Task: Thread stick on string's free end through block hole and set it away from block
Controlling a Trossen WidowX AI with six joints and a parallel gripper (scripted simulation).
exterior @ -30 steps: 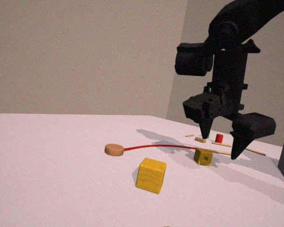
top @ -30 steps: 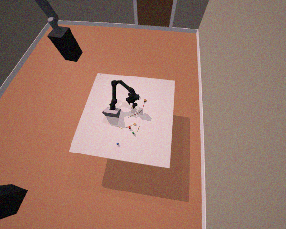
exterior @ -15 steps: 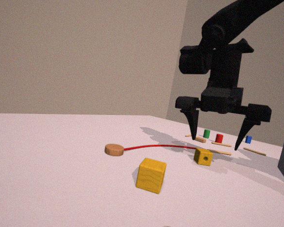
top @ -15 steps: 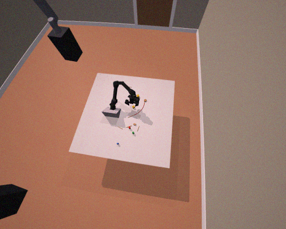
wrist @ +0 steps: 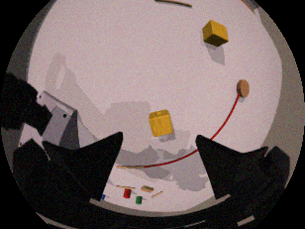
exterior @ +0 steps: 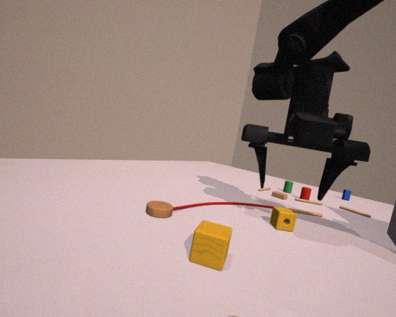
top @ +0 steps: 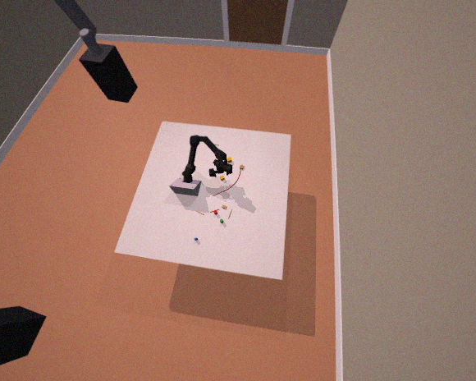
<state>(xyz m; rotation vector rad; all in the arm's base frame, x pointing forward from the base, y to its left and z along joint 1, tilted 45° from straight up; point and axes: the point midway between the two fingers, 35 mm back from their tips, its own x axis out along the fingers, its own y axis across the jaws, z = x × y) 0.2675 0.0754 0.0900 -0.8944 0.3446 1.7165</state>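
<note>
My gripper tip is 1 cm short of the thin wooden stick, 14 cm to the left of it and 5 cm above it. Round my gripper tip: short wooden piece (9 cm ahead, 25 cm to the right, 5 cm below); yellow block (2 cm ahead, 19 cm to the left, 4 cm below); round wooden button (14 cm ahead, 15 cm to the left, 5 cm below).
</note>
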